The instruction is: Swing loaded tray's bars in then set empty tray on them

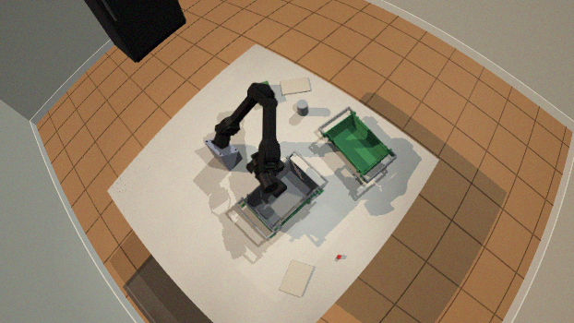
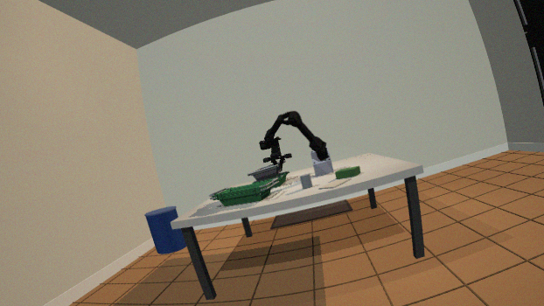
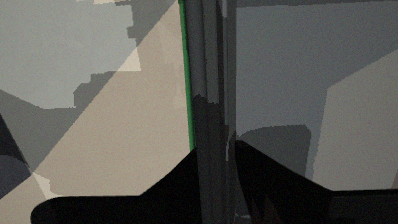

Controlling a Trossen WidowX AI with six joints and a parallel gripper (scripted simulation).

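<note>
The grey tray lies 7 cm ahead of my gripper tip, 3 cm above it and 2 cm to the right of it. Also, from my gripper tip: green block (42 cm to the left, 35 cm behind, 7 cm below); then grey cylinder (43 cm to the left, 11 cm behind, 5 cm below); then red block (41 cm ahead, 10 cm to the right, 8 cm below).
</note>
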